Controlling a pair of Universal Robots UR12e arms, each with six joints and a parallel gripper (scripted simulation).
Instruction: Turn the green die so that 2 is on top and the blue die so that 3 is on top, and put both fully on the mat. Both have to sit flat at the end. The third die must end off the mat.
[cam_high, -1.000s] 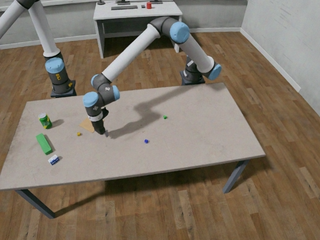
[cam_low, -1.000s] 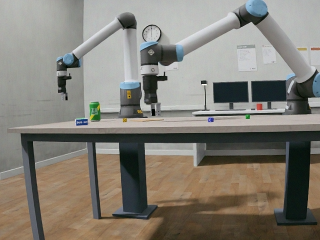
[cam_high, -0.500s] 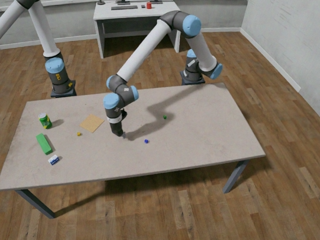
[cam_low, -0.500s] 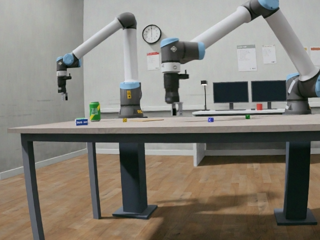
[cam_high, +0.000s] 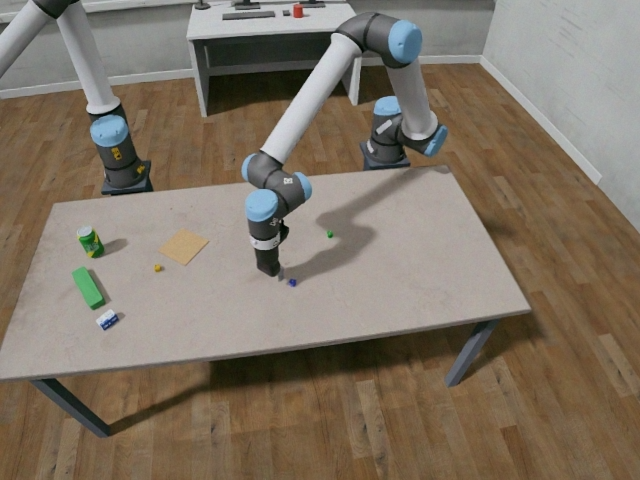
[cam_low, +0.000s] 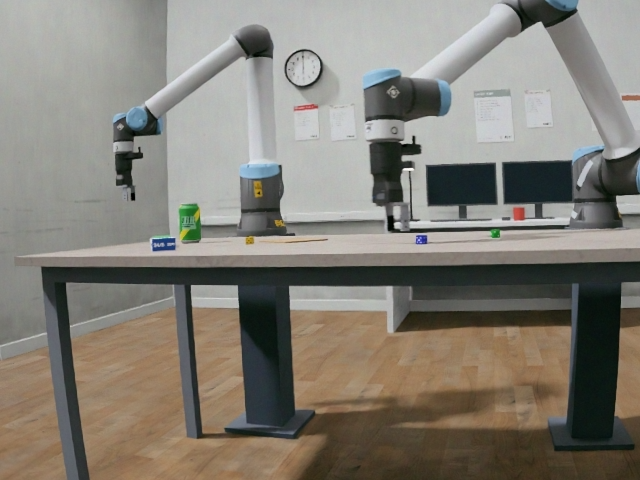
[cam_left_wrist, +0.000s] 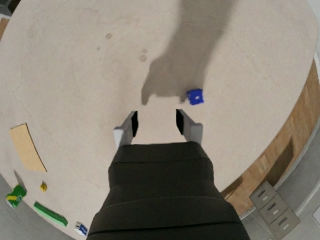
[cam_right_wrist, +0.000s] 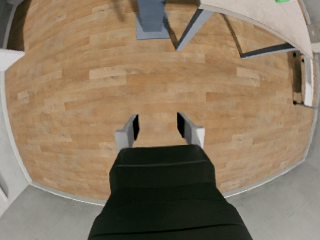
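Observation:
Right now my left hand is 6 cm to the right of the blue die, 4 cm above it and 2 cm short of it. Also, from my left hand: yellow die (42 cm to the right, 11 cm behind, 4 cm below); green die (22 cm to the left, 19 cm behind, 4 cm below); tan mat (33 cm to the right, 21 cm behind, 5 cm below).

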